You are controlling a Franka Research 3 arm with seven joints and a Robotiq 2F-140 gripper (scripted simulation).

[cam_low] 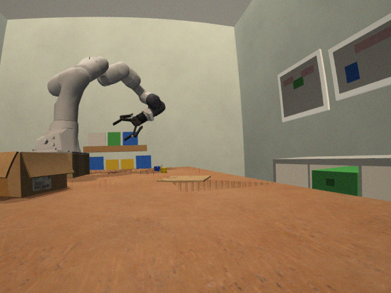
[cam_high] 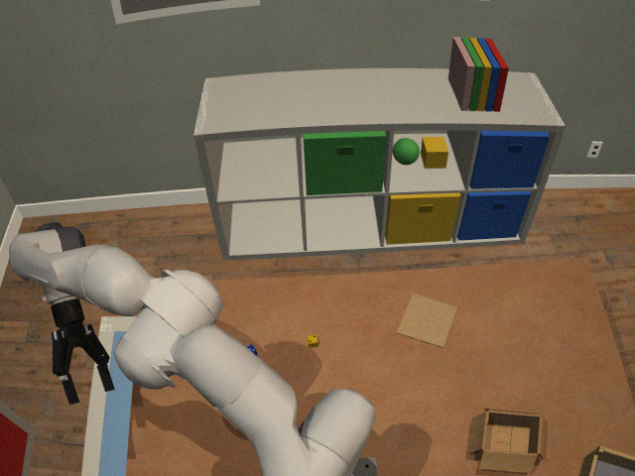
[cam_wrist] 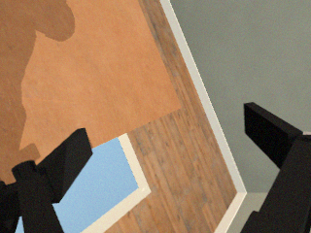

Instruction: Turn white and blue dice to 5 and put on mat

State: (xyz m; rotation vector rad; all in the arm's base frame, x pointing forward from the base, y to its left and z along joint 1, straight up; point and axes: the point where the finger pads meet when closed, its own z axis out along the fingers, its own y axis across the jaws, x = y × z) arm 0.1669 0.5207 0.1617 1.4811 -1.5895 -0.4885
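My hand is 50 cm to the left of the yellow die, 29 cm short of it and 25 cm above it. Round my hand: tan mat 82 cm to the right, 35 cm ahead, 26 cm below; blue die 33 cm to the right, 26 cm ahead, 25 cm below; white die 28 cm ahead, 25 cm below, 5 cm to the right.
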